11 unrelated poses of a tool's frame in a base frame.
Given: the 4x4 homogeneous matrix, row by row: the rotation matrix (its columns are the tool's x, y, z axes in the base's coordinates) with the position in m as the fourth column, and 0 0 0 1 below. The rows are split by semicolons.
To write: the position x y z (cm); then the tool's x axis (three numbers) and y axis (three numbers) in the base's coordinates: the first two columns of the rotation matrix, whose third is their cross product. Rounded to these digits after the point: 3 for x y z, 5 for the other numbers.
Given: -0.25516 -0.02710 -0.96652 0.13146; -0.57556 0.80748 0.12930 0.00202; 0.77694 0.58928 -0.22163 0.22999; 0 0 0 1
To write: 13.146 0.202 22.999 -0.25516 -0.57556 0.77694 -0.02710 0.80748 0.58928
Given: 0.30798 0.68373 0.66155 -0.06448; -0.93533 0.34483 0.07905 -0.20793; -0.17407 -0.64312 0.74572 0.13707; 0 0 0 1
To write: -6.448 -20.793 13.707 0.30798 -0.93533 -0.17407 0.68373 0.34483 -0.64312
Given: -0.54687 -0.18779 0.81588 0.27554; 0.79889 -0.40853 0.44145 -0.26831; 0.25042 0.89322 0.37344 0.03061; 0 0 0 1
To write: 27.554 -26.831 3.061 -0.54687 0.79889 0.25042 -0.18779 -0.40853 0.89322
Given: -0.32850 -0.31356 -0.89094 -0.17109; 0.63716 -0.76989 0.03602 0.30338; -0.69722 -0.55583 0.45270 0.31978; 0 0 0 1
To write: -17.109 30.338 31.978 -0.32850 0.63716 -0.69722 -0.31356 -0.76989 -0.55583
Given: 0.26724 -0.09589 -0.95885 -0.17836; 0.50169 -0.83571 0.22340 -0.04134; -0.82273 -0.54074 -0.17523 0.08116; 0 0 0 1
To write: -17.836 -4.134 8.116 0.26724 0.50169 -0.82273 -0.09589 -0.83571 -0.54074
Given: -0.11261 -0.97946 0.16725 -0.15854; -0.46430 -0.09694 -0.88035 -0.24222; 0.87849 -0.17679 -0.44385 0.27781; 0 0 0 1
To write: -15.854 -24.222 27.781 -0.11261 -0.46430 0.87849 -0.97946 -0.09694 -0.17679
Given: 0.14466 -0.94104 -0.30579 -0.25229; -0.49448 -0.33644 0.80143 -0.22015; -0.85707 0.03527 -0.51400 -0.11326; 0 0 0 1
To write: -25.229 -22.015 -11.326 0.14466 -0.49448 -0.85707 -0.94104 -0.33644 0.03527
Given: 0.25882 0.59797 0.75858 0.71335; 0.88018 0.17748 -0.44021 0.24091; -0.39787 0.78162 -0.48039 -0.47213; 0 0 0 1
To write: 71.335 24.091 -47.213 0.25882 0.88018 -0.39787 0.59797 0.17748 0.78162
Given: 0.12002 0.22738 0.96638 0.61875; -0.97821 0.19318 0.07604 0.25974; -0.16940 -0.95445 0.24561 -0.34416; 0 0 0 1
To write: 61.875 25.974 -34.416 0.12002 -0.97821 -0.16940 0.22738 0.19318 -0.95445
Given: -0.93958 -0.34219 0.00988 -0.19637; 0.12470 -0.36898 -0.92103 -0.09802; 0.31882 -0.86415 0.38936 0.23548; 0 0 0 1
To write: -19.637 -9.802 23.548 -0.93958 0.12470 0.31882 -0.34219 -0.36898 -0.86415
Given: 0.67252 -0.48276 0.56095 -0.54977; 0.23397 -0.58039 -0.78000 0.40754; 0.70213 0.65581 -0.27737 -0.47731; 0 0 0 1
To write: -54.977 40.754 -47.731 0.67252 0.23397 0.70213 -0.48276 -0.58039 0.65581
